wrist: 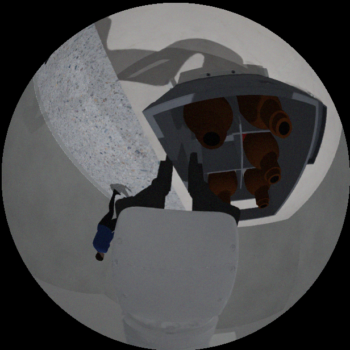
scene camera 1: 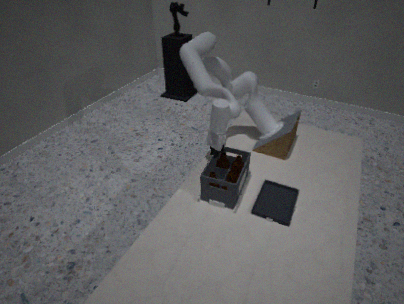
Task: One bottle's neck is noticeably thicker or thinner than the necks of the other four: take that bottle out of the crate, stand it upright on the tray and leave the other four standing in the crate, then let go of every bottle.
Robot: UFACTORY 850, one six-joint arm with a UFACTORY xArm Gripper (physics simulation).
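The grey crate [scene camera 1: 212, 192] [wrist: 215, 86] holds five brown bottles. In the wrist view one bottle [wrist: 207, 117] is at the upper left, one [wrist: 262, 111] at the upper right, one [wrist: 261, 149] at the middle right, and two [wrist: 222, 184] [wrist: 256, 186] are nearer the gripper. Viewing angles differ too much to compare their necks surely. The dark tray [scene camera 1: 275, 202] lies flat right of the crate. My gripper [scene camera 1: 216, 151] [wrist: 181, 159] is at the crate's back left edge, its fingers narrowly apart, with no bottle between them; whether they touch the crate wall is unclear.
The pale table top [scene camera 1: 280, 260] carries crate and tray. A wedge-shaped base [scene camera 1: 280, 145] stands behind the tray under the arm. A black pedestal [scene camera 1: 177, 65] stands on the floor at the back. A person in blue [wrist: 103, 239] shows at the left in the wrist view.
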